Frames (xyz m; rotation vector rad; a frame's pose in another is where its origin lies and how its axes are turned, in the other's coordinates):
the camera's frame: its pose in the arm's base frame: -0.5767 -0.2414 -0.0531 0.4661 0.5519 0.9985
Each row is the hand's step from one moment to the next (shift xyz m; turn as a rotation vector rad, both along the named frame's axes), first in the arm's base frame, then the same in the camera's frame.
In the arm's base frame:
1: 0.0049 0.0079 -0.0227 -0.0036 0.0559 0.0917
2: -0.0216 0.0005 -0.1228 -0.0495 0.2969 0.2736
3: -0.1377 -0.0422 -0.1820 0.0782 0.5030 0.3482
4: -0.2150 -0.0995 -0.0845 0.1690 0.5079 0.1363
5: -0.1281 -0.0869 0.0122 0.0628 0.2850 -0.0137
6: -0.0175 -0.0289 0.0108 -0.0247 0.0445 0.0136
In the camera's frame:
1: 0.0140 -0.0131 -0.0153 0.0275 0.0833 0.0620
2: 0.0179 -0.0593 -0.1082 0.1798 0.3345 0.1458
3: -0.0563 -0.0390 -0.2218 0.3990 0.3921 0.2598
4: -0.1608 0.0430 -0.1886 0.4882 0.2083 0.1529
5: -0.1337 0.0502 -0.0610 0.2799 0.0837 -0.0038
6: -0.0352 0.0044 0.0007 0.0255 0.0450 -0.0101

